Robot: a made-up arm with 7 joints.
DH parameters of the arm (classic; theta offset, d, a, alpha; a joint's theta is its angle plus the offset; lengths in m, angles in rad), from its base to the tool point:
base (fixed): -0.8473 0 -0.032 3.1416
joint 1: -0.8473 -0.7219 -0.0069 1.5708
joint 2: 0 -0.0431 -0.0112 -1.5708
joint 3: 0 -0.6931 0.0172 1.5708
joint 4: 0 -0.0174 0.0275 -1.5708
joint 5: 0 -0.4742 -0.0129 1.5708
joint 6: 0 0.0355 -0.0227 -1.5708
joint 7: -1.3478 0 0.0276 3.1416
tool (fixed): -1.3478 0.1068 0 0
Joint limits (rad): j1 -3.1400..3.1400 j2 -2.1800..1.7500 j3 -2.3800..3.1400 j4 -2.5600..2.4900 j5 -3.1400..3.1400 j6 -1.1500..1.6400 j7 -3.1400..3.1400
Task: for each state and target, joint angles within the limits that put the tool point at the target. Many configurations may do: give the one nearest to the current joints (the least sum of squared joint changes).
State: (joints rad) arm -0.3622 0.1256 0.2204 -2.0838 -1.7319 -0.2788 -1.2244
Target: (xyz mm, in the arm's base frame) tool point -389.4 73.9 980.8
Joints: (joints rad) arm -0.0385 0.0085 0.5582 -2.4065 -1.6425 -0.1480 -1.1960
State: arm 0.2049 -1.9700 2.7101 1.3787 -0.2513 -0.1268 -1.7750
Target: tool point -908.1 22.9 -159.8
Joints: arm 0.2000 -2.1359 2.6834 0.5894 -0.2765 -0.0102 -1.7606
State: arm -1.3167 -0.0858 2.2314 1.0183 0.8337 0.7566 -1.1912
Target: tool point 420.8 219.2 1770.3
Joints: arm -1.6380 0.4626 2.2001 0.8500 0.8238 0.7579 -1.1910
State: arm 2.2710 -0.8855 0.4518 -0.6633 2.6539 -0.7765 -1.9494
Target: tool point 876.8 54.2 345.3
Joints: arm 2.8315 -1.5101 0.5579 -1.5799 2.5566 -0.7158 -1.9858
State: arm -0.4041 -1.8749 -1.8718 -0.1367 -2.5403 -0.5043 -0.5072
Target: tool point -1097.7 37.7 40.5
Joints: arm -0.0486 -2.1800 -1.9995 0.0053 -2.6273 -0.2042 -0.4901
